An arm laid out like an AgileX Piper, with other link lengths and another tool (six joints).
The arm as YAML. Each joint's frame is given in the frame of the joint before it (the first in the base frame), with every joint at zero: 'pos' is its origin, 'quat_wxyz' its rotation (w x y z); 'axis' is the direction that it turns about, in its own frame. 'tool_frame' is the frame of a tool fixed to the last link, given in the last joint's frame.
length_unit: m
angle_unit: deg
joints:
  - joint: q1
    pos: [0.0, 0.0, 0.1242]
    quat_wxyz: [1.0, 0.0, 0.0, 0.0]
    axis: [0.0, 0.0, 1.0]
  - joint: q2
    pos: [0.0, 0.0, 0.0]
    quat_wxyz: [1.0, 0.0, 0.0, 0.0]
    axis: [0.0, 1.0, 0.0]
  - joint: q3
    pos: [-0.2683, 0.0, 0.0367]
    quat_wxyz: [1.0, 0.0, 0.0, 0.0]
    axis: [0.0, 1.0, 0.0]
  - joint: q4
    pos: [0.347, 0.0, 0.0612]
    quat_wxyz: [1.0, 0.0, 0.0, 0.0]
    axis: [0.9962, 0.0, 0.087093]
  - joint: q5
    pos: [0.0, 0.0, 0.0]
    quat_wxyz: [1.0, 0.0, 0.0, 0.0]
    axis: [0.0, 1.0, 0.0]
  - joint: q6
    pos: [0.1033, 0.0, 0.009]
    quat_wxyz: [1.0, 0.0, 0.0, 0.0]
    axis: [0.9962, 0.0, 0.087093]
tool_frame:
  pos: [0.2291, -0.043, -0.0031]
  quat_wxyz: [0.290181, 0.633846, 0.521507, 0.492]
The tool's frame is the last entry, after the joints.
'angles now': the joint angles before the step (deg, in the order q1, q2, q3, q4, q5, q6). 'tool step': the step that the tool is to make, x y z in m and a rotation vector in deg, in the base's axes. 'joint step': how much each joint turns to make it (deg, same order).
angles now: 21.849, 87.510, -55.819, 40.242, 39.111, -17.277
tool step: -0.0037, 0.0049, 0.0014, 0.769, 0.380, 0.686
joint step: 0.001, 0.001, 0.004, 1.322, 0.699, -1.121
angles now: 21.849, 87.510, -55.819, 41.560, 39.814, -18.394
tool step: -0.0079, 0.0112, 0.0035, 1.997, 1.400, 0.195
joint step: 0.173, -0.002, -0.001, 2.605, 1.146, -0.646
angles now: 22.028, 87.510, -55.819, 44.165, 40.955, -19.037
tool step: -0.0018, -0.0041, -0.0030, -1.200, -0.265, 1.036
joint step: 0.087, -0.006, 0.009, -1.416, 0.356, -0.123
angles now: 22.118, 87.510, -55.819, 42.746, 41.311, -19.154
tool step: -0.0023, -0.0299, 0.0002, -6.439, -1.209, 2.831
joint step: 0.000, -1.450, -0.998, -9.686, 2.832, 3.631
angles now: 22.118, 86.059, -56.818, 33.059, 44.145, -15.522
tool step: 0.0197, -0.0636, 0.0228, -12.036, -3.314, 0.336
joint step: 0.000, -1.759, -4.621, -18.244, 5.469, 9.518
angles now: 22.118, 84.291, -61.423, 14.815, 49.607, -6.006
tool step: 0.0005, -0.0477, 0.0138, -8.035, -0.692, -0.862
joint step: 0.007, -1.672, -1.337, -10.182, 4.804, 4.910
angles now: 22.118, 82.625, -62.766, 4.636, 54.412, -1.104
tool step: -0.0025, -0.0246, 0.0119, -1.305, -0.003, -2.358
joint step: -1.880, -2.012, -0.005, -1.697, 2.430, 1.113
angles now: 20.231, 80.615, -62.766, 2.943, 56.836, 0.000
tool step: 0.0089, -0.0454, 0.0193, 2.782, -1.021, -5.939
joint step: -8.408, -2.913, -0.005, 3.628, 1.405, -3.299
